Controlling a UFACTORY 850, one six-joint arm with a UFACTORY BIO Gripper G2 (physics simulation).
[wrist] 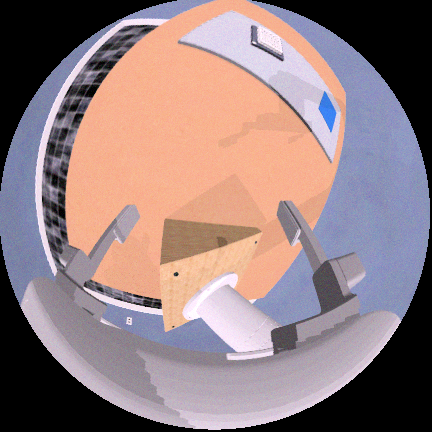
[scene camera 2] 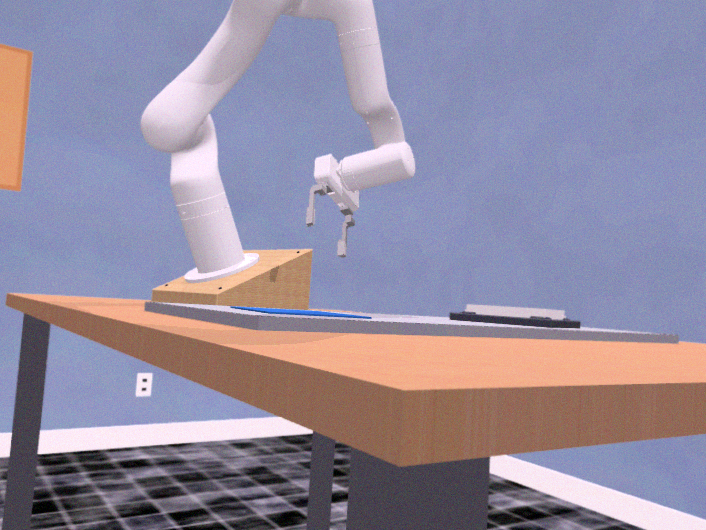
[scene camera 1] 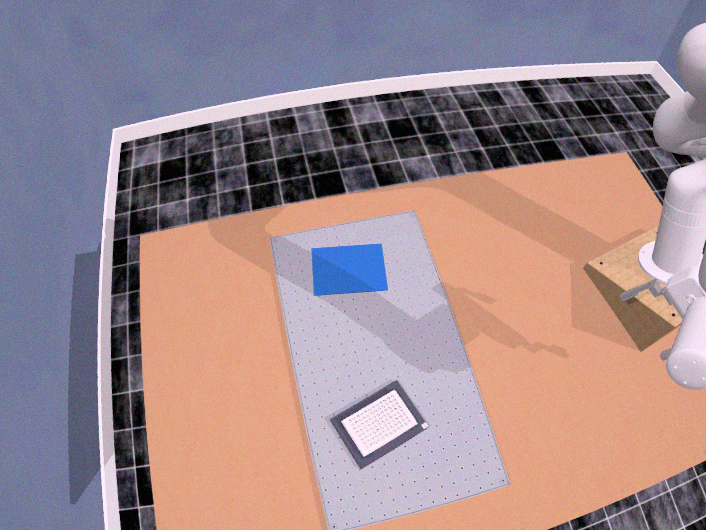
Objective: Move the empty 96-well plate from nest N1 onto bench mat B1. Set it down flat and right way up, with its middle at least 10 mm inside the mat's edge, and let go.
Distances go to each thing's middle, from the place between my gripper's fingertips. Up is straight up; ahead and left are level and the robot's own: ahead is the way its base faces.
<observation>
I see my gripper 570 mm short of the white 96-well plate (scene camera 1: 385, 419), 60 mm to the right of it and 130 mm above it. Round my hand: blue bench mat B1 (scene camera 1: 359, 268) (580 mm ahead, 320 mm to the right, 150 mm below); dark nest N1 (scene camera 1: 343, 433) (570 mm ahead, 60 mm to the left, 150 mm below).
</observation>
